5 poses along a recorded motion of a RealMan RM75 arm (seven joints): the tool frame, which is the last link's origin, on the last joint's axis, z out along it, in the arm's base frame.
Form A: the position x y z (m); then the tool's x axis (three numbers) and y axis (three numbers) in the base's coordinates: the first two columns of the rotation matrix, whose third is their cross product.
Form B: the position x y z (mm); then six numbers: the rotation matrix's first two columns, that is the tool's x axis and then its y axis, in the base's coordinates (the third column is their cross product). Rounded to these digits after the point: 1 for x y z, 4 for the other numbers.
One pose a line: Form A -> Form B
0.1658 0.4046 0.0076 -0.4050 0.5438 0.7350 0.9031 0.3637 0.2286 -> 165.8 404.6 7.6 -0.4050 0.5438 0.7350 0.9031 0.3637 0.2286
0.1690 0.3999 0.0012 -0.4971 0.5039 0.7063 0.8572 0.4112 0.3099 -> 169.0 399.9 1.2 -0.4971 0.5039 0.7063 0.8572 0.4112 0.3099
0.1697 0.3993 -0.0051 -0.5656 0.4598 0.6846 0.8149 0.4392 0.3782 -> 169.7 399.3 -5.1 -0.5656 0.4598 0.6846 0.8149 0.4392 0.3782
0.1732 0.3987 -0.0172 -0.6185 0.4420 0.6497 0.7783 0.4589 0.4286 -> 173.2 398.7 -17.2 -0.6185 0.4420 0.6497 0.7783 0.4589 0.4286
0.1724 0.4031 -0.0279 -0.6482 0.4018 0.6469 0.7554 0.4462 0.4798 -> 172.4 403.1 -27.9 -0.6482 0.4018 0.6469 0.7554 0.4462 0.4798
